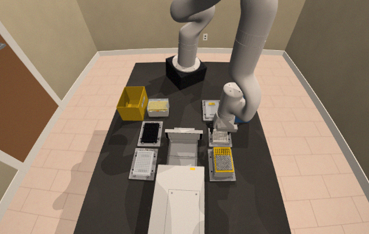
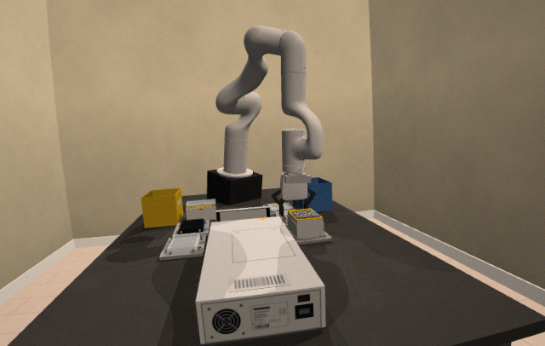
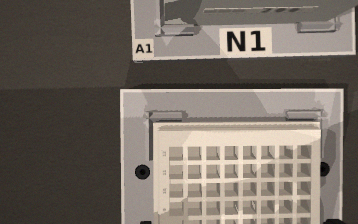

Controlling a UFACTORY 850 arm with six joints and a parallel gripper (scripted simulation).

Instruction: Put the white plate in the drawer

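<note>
The white well plate is 10 mm below my hand. Also, from my hand: nest: 30 mm below; yellow tip box: 170 mm ahead, 20 mm above; blue bin: 190 mm behind, 100 mm to the left, 10 mm above.
</note>
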